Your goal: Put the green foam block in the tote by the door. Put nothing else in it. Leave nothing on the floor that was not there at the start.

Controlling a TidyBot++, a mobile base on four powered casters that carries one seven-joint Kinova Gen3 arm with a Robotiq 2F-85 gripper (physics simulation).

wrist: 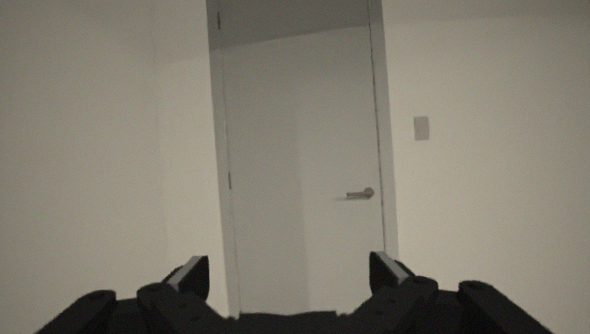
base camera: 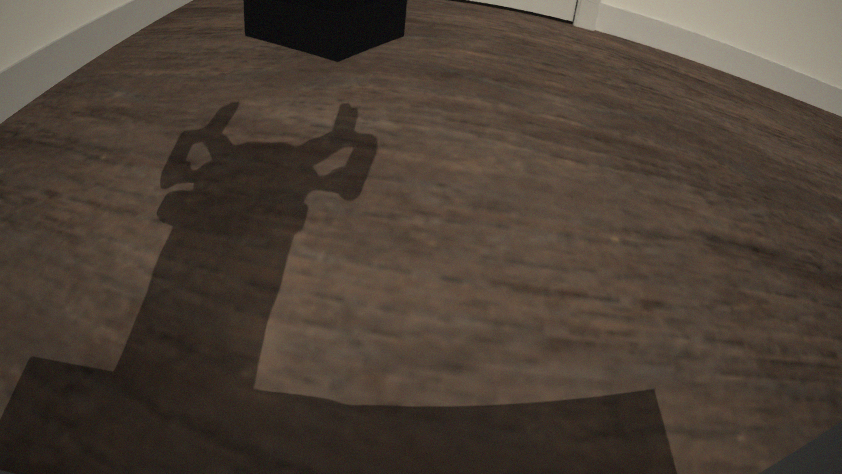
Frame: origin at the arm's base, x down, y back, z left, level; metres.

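Seen in the pictures: gripper, between the fingertips: (wrist: 289, 271).
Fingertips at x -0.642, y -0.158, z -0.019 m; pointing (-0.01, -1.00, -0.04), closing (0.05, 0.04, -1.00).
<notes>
A point is followed by its place in that frame.
My gripper (wrist: 289, 271) {y -0.158, x -0.642, z -0.019 m} is open and empty in the wrist view, its two fingers wide apart in front of a closed door. The door (wrist: 265, 150) {y -1.496, x -0.772, z 0.043 m} (base camera: 530, 7) {y -1.412, x 0.373, z -0.387 m} is pale, with a lever handle at its right side; its foot shows at the top of the base camera view. A black box-shaped thing (base camera: 327, 26) {y -0.954, x 0.328, z 0.109 m} stands on the floor at the top of the base camera view, a corner toward me; its top is cut off, and I cannot tell whether it is the tote. The green foam block does not show in either view.
Pale walls with white baseboards (base camera: 76, 44) {y -1.022, x 0.339, z 0.734 m} (base camera: 707, 52) {y -1.308, x 0.354, z -0.951 m} run along the left and the right. A dark shadow of the arm and gripper lies across the wood floor (base camera: 471, 235) {y -0.488, x 0.397, z -0.104 m}. A switch plate (wrist: 421, 128) {y -1.359, x -0.822, z -0.724 m} is on the wall right of the door.
</notes>
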